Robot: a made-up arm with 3 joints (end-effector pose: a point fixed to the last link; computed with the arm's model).
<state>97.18 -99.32 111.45</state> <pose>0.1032 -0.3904 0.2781 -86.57 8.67 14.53</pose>
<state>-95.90 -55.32 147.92</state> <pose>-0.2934 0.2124 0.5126 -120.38 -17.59 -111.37</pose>
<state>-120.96 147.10 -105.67</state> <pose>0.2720 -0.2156 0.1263 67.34 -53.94 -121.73</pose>
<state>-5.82 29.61 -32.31</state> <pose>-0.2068 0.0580 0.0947 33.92 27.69 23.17</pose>
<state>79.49 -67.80 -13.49</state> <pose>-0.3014 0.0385 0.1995 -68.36 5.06 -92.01</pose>
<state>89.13 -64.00 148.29</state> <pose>0.3041 -0.2350 0.4664 -112.53 -13.32 61.83</pose>
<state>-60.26 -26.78 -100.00</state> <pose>-0.2007 -0.2720 0.4453 -108.99 61.54 -51.11</pose>
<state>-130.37 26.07 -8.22</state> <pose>-0.0330 -0.1070 0.0307 26.30 7.38 134.00</pose>
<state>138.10 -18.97 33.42</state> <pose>-0.2264 -0.0465 0.0595 -22.38 -31.39 -125.99</pose>
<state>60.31 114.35 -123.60</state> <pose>-0.3854 0.0897 0.1650 75.94 -20.09 65.79</pose>
